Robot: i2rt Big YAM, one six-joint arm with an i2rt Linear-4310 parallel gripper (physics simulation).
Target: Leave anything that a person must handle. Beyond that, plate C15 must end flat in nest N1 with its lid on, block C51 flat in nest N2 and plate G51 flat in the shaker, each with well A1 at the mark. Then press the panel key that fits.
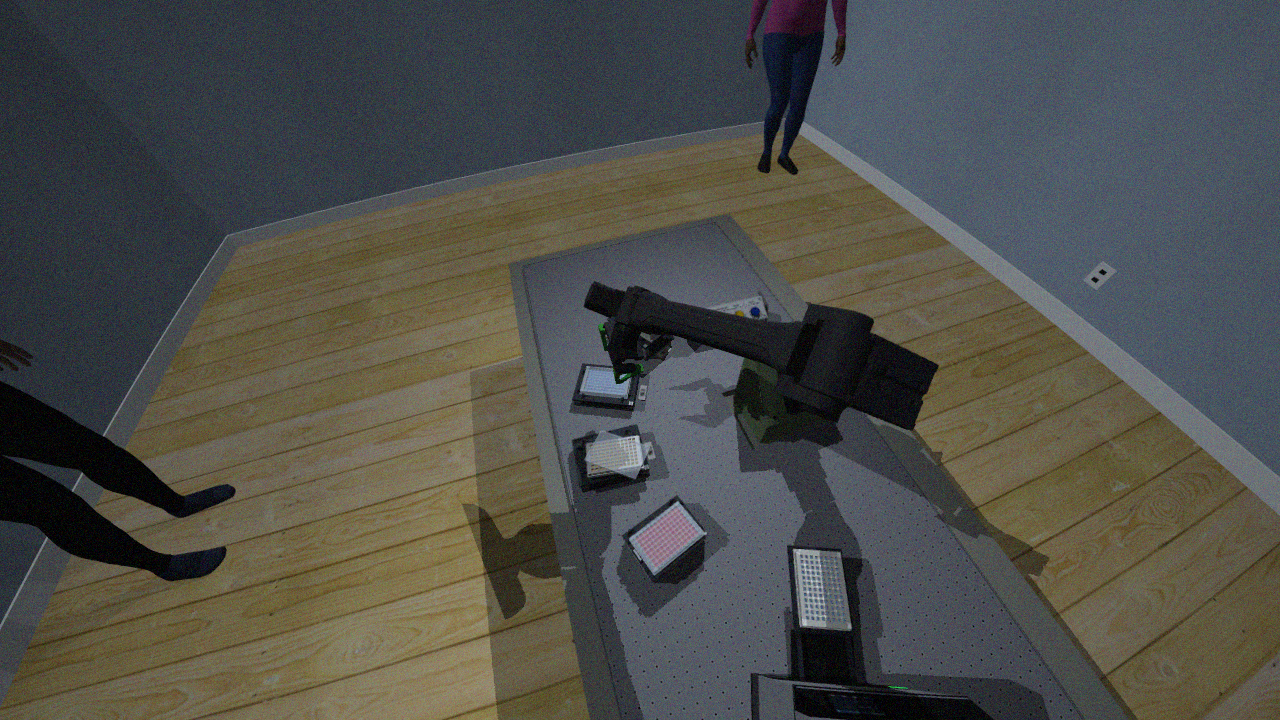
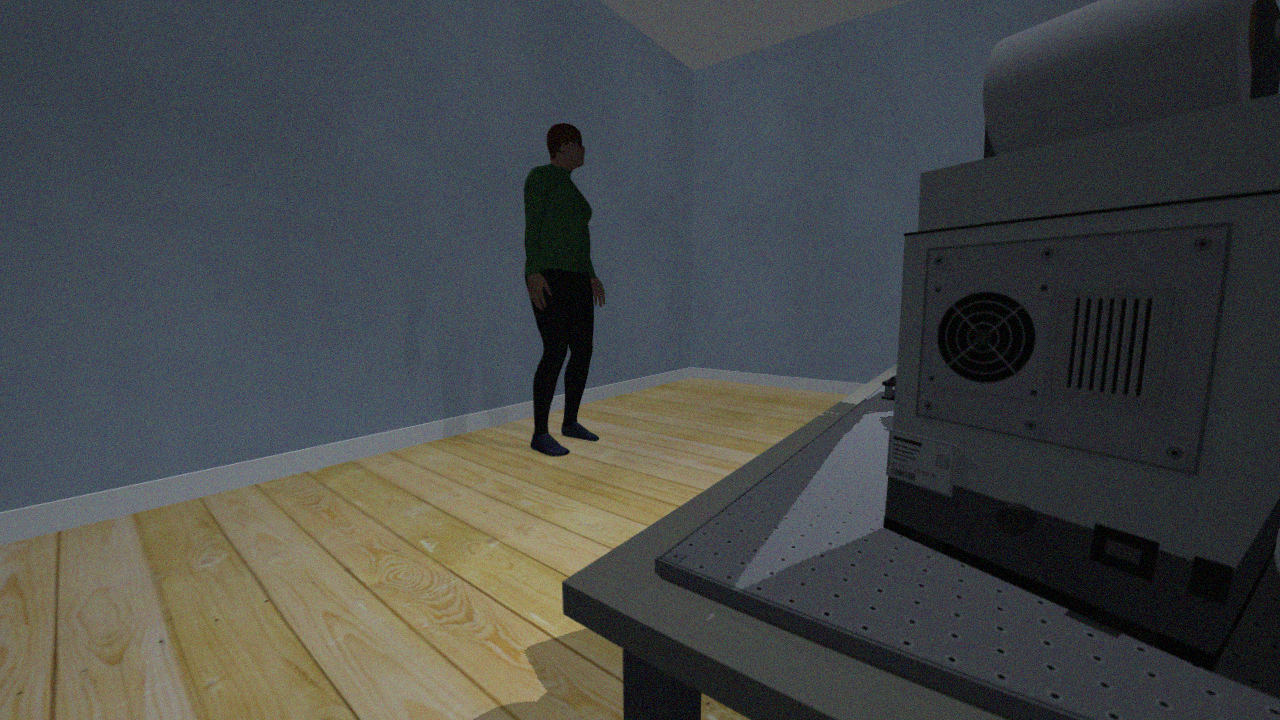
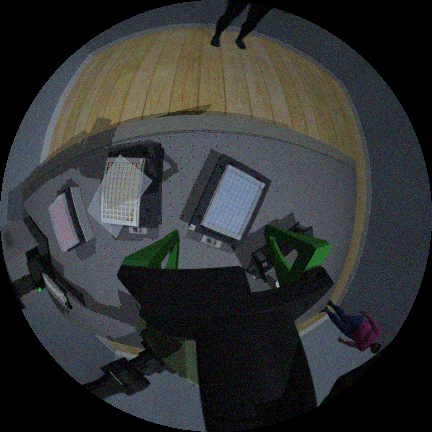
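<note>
My gripper (image 1: pixel 617 354) (image 3: pixel 222 231) is open and empty, above the near side of a blue-filled plate (image 1: pixel 605 382) (image 3: pixel 233 201), which lies in a dark nest. A yellowish plate (image 1: pixel 601 458) (image 3: pixel 120 212) sits in another dark holder, with a clear lid (image 3: pixel 142 184) skewed across it. A pink plate (image 1: pixel 666 537) (image 3: pixel 63 225) sits at an angle on a dark base. A white plate (image 1: pixel 821 588) (image 3: pixel 56 290) rests on the instrument's tray. The key panel (image 1: pixel 747 308) is partly behind the arm. Plate labels and well A1 marks are unreadable.
A dark device (image 3: pixel 260 262) is partly hidden behind the right finger. An olive-green board (image 1: pixel 756 407) stands beneath the arm. A large instrument (image 2: pixel 1056 429) stands at the table's end. People stand away from the table: one in pink (image 1: pixel 793 53) (image 3: pixel 367 332), one in green (image 2: pixel 562 223).
</note>
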